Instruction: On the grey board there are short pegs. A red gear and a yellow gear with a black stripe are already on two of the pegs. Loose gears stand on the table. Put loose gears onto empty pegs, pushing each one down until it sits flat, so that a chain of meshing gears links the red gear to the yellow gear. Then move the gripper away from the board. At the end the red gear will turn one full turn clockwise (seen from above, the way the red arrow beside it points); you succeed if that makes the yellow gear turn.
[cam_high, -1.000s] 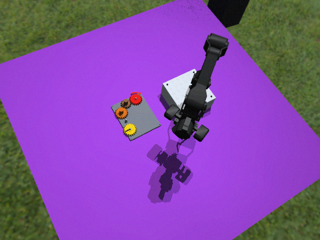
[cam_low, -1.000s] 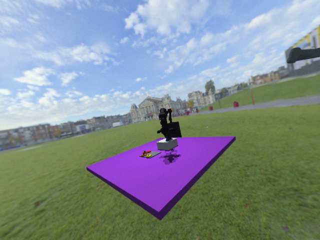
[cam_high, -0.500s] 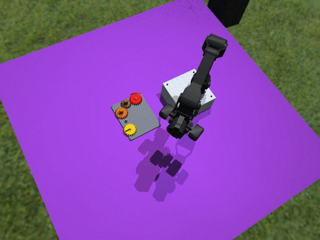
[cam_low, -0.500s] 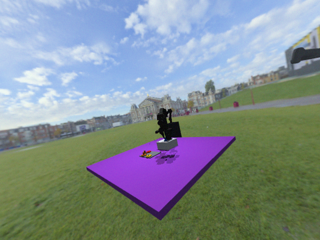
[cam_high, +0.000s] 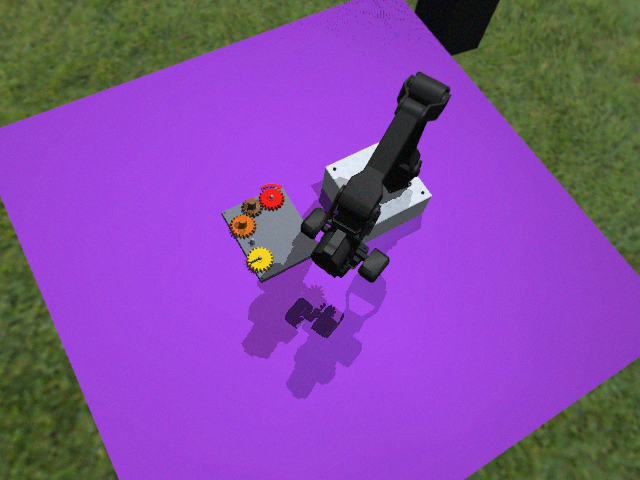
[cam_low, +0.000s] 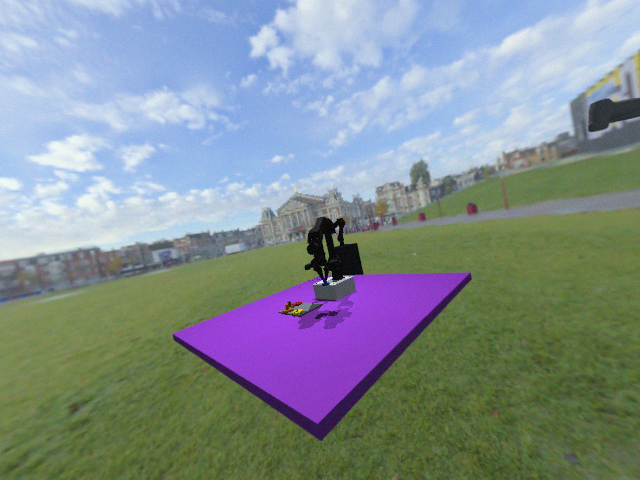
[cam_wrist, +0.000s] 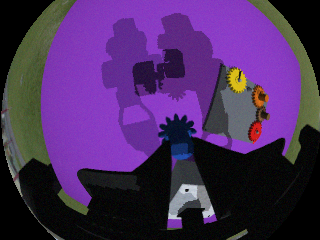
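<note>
My gripper tip is 14 cm short of the orange gear, 22 cm to the left of it and 14 cm above it. The rest, counted from my gripper tip: red gear 5 cm ahead, 27 cm to the right, 14 cm below; small blue gear 1 cm below; yellow gear 14 cm ahead, 13 cm to the right, 14 cm below.
</note>
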